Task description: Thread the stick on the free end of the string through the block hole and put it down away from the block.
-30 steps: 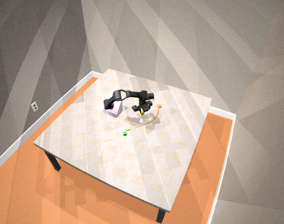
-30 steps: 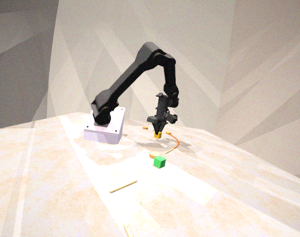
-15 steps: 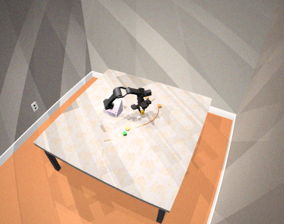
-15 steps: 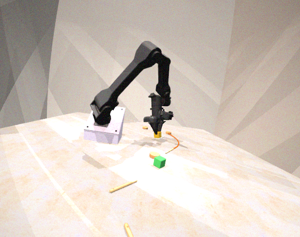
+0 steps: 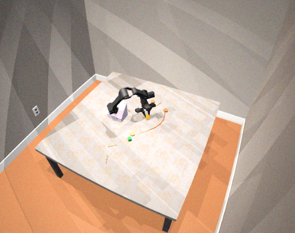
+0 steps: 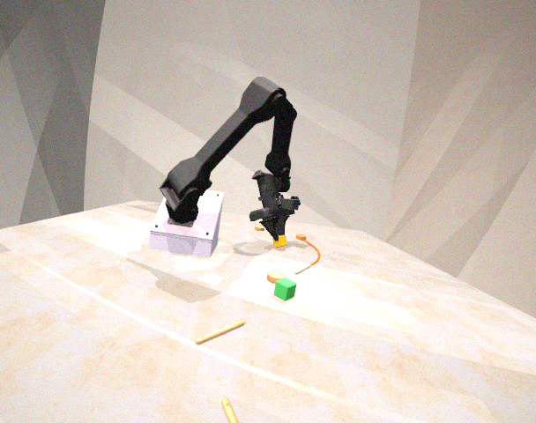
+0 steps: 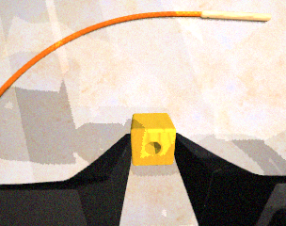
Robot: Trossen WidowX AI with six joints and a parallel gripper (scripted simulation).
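Now: the thin wooden stick 6 cm ahead of my gripper tip, 14 cm to the right of it and 3 cm below it. From my gripper tip the other things lie so: yellow wooden block: right at my gripper tip; green cube: 2 cm behind, 29 cm to the right, 2 cm below.
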